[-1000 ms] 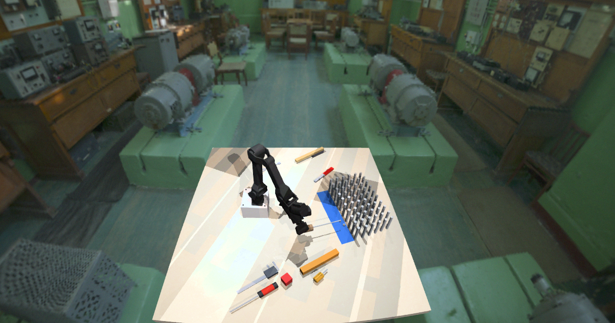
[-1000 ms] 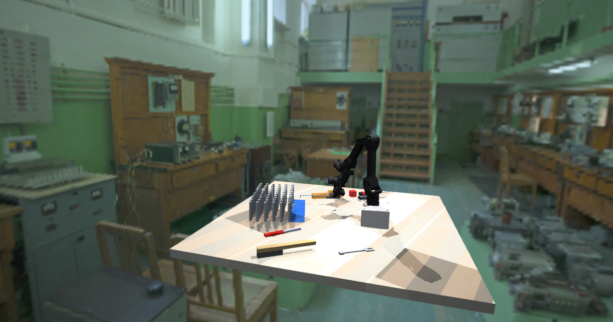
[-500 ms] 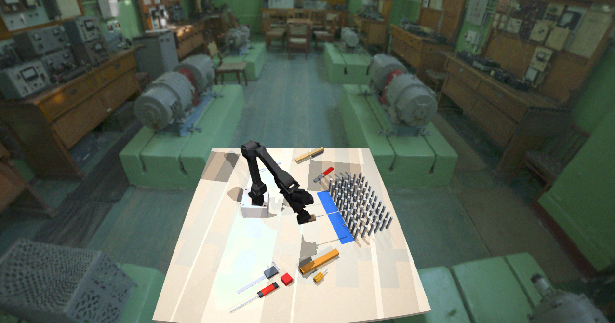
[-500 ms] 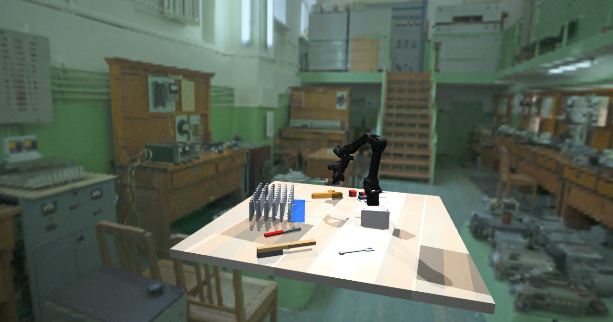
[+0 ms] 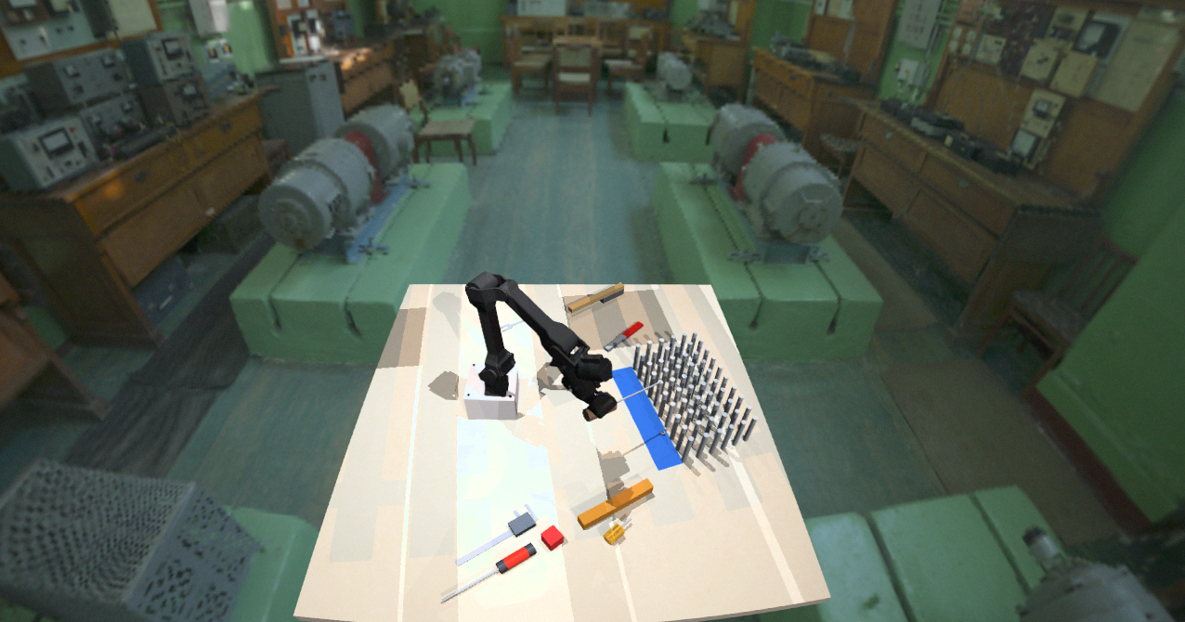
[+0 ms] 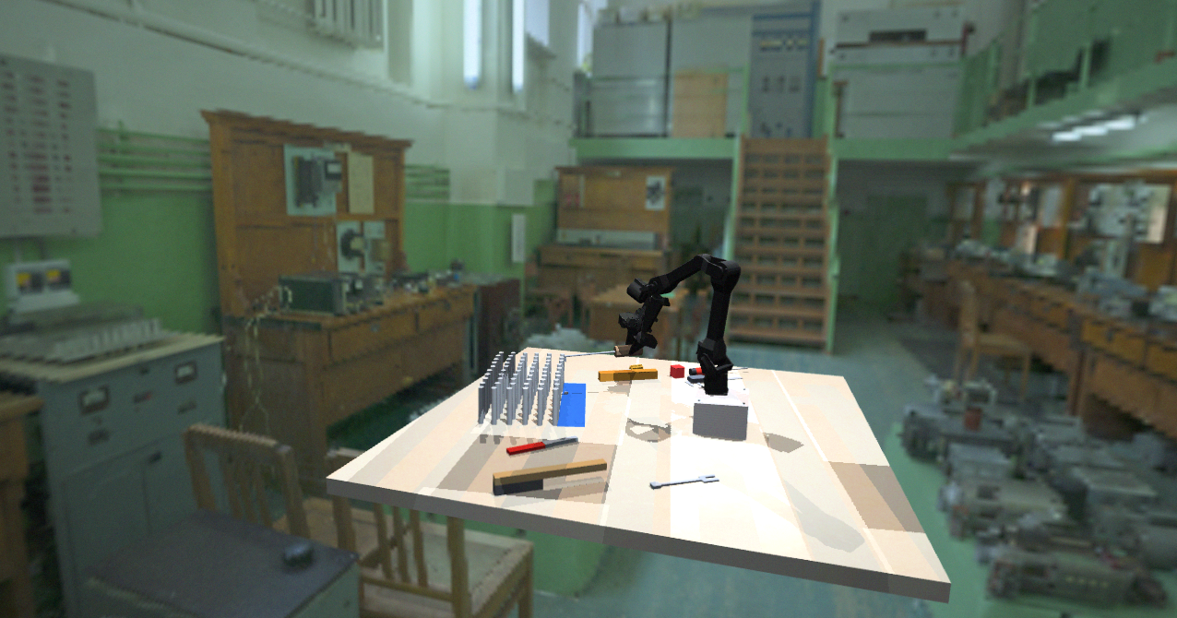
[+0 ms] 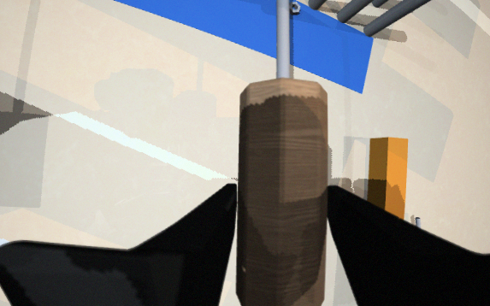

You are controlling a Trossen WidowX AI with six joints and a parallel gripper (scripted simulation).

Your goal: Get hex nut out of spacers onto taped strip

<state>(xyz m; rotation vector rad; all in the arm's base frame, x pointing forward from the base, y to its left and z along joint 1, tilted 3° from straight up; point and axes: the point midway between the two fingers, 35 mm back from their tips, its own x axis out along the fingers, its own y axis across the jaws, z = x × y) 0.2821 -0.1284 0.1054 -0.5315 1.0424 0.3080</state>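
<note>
Right now my gripper tip is 260 mm past the grey wrench, 540 mm to the right of it and 160 mm above it. From my gripper tip the other things lie so: yellow-handled scraper (40 mm ahead, 290 mm to the right, 150 mm below); then blue taped strip (150 mm ahead, 110 mm to the left, 160 mm below); then orange bar (40 mm ahead, 210 mm to the right, 150 mm below).
</note>
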